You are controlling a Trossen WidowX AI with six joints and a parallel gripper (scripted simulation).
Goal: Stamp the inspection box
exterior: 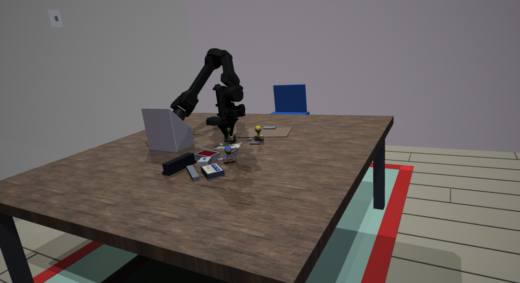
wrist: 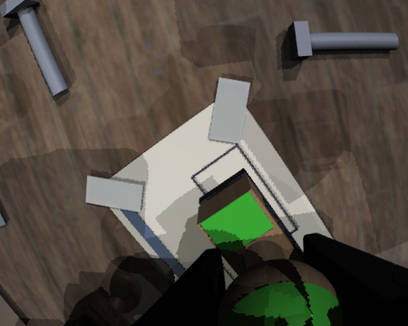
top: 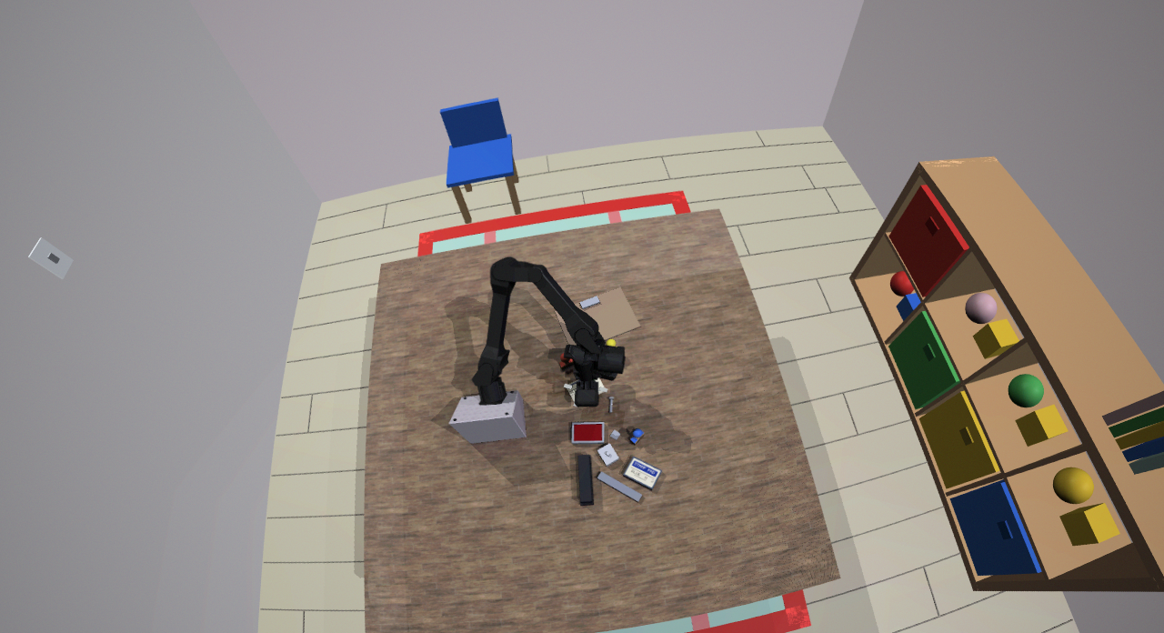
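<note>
Now: the white inspection card 50 mm below my gripper tip, 10 mm to the left of it and 10 mm behind it. Round my gripper tip: red ink pad 130 mm to the right, 40 mm below, 10 mm behind; red-knob stamp 90 mm to the left, 70 mm behind, 30 mm below; green-knobbed PASS stamp right at my gripper tip.
</note>
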